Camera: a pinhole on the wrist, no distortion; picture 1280 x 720 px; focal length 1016.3 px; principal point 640.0 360.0 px. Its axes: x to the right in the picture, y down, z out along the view. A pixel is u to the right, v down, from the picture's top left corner.
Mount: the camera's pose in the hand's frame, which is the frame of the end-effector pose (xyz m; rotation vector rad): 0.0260 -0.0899 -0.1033 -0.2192 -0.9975 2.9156
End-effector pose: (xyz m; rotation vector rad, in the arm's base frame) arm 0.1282 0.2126 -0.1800 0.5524 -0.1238 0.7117
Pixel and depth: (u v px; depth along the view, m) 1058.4 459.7 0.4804
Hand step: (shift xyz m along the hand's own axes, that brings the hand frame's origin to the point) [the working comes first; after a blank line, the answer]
In the camera's frame: 0.1978 0.0471 0.4804

-0.2421 -0.3991 0.2202
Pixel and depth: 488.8 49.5 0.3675
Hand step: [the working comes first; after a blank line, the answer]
In the camera's frame: -0.0547 -0.1123 0.3675

0.0251 -0.2288 0.2591
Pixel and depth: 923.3 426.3 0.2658
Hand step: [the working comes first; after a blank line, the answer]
In the camera's frame: 0.0741 0.0173 0.2658

-0.0874 -0.2575 0.0851
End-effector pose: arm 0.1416 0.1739 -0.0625 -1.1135 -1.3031 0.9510
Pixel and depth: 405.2 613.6 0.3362
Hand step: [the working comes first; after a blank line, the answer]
In the camera's frame: -0.0777 0.0839 0.3362

0.0518 -0.3671 0.1171
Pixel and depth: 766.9 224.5 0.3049
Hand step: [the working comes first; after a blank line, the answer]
In the camera's frame: 0.0381 -0.0407 0.3049

-0.0574 -0.2387 0.1555
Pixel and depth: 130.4 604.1 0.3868
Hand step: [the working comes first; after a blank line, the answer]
In the camera's frame: -0.1940 0.0929 0.3868

0.1591 -0.4159 0.1648
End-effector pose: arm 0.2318 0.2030 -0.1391 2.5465 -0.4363 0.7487
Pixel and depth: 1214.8 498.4 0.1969
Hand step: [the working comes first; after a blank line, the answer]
In the camera's frame: 0.1114 0.0268 0.1969

-0.1139 -0.2197 0.0211
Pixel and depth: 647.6 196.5 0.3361
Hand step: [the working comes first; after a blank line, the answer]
In the camera's frame: 0.0025 -0.0541 0.3361

-0.0269 -0.2504 0.1922
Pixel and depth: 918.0 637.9 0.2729
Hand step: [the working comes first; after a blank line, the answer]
In the camera's frame: 0.0746 0.0746 0.2729

-0.0892 -0.3070 0.0555
